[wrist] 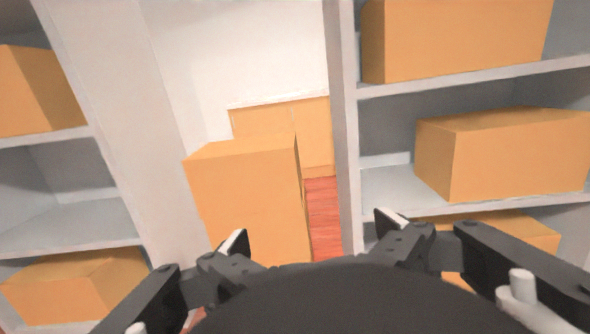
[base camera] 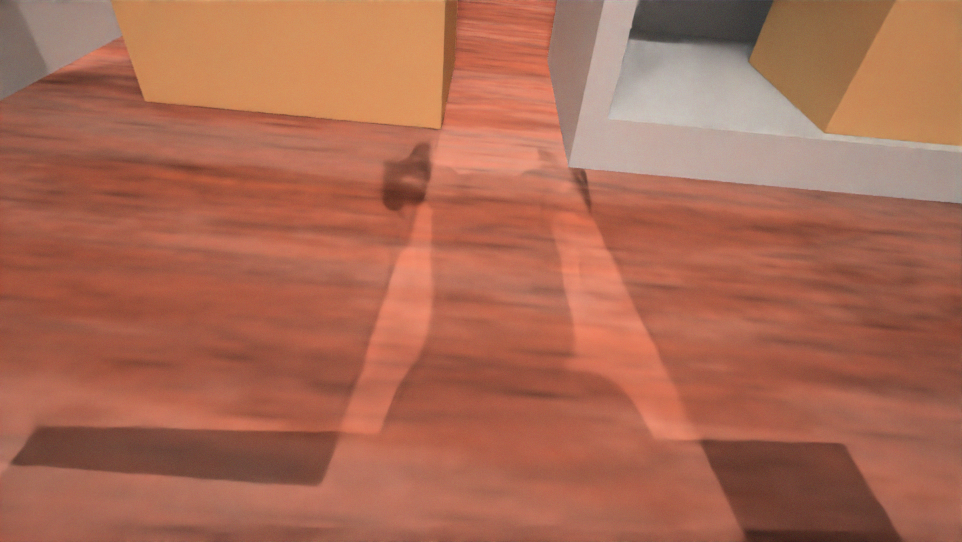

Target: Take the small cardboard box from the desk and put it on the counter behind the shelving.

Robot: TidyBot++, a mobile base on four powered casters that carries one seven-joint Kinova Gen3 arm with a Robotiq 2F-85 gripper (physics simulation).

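Frame: origin at the arm's base, x ahead, y left, z up, level; millimetres.
Seen in the pictures: gripper, fingertip midpoint: (wrist: 311, 232).
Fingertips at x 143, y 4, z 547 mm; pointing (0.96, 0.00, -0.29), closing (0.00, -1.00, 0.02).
Observation:
A point is followed by its place in that frame.
My gripper (wrist: 311, 232) {x 143, y 4, z 547 mm} is open, with nothing between its fingers. The counter (wrist: 311, 131) {x 2337, y -165, z 142 mm}, with orange cabinet fronts and a thin pale top, shows in the wrist view through the gap between two grey shelving units. Shelving (wrist: 345, 125) {x 779, y -166, z 481 mm} (base camera: 740, 158) {x 747, y -397, z -359 mm} stands on the right, and another shelving unit (wrist: 117, 95) {x 938, y 641, z 683 mm} stands on the left. The desk does not show in either view, and I cannot identify the small cardboard box among the boxes in view.
A tall cardboard box (wrist: 250, 200) {x 867, y 228, z 209 mm} (base camera: 289, 60) {x 867, y 235, z -314 mm} stands on the floor in the gap, in front of the counter's left part. A narrow strip of red wood floor (wrist: 324, 215) {x 1611, y -138, z -396 mm} (base camera: 501, 80) {x 1080, y -88, z -397 mm} runs between it and the right shelving. Large boxes (wrist: 515, 160) {x 747, y -730, z 282 mm} (wrist: 65, 295) {x 865, y 1176, z -145 mm} sit on the shelves.

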